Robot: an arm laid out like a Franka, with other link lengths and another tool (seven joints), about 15 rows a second.
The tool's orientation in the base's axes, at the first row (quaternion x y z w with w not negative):
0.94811, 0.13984, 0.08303, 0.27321
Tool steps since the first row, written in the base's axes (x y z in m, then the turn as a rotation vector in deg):
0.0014, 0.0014, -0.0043, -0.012, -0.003, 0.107
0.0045, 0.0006, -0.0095, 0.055, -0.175, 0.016
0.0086, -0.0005, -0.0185, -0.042, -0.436, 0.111
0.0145, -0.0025, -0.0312, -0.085, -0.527, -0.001
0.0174, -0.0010, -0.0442, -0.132, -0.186, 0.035
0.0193, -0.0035, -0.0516, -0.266, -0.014, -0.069
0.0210, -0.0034, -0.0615, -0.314, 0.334, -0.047
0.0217, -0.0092, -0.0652, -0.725, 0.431, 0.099
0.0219, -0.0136, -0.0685, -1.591, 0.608, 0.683
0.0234, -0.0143, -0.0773, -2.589, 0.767, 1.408
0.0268, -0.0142, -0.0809, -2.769, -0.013, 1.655
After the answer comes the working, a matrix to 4 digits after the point.
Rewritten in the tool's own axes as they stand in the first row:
0.0014, -0.0032, 0.0032, -0.004, 0.058, -0.091
0.0037, -0.0046, 0.0087, -0.001, 0.163, 0.086
0.0065, -0.0077, 0.0177, -0.166, 0.405, 0.113
0.0104, -0.0117, 0.0307, -0.244, 0.408, 0.242
0.0126, -0.0193, 0.0416, -0.180, 0.141, 0.032
0.0130, -0.0208, 0.0494, -0.262, -0.084, 0.002
0.0138, -0.0259, 0.0581, -0.197, -0.366, -0.199
0.0124, -0.0231, 0.0642, -0.545, -0.456, -0.466
0.0110, -0.0212, 0.0692, -1.263, -0.473, -1.245
0.0115, -0.0251, 0.0772, -2.100, -0.429, -2.163
0.0144, -0.0264, 0.0810, -2.492, 0.298, -2.026

The tool's axes in the first row as the columns of a matrix, in the base's axes (rounded; the answer above uses it unrounded):
0.9471, 0.2198, 0.2339
0.3105, -0.8116, -0.4948
0.0810, 0.5413, -0.8369

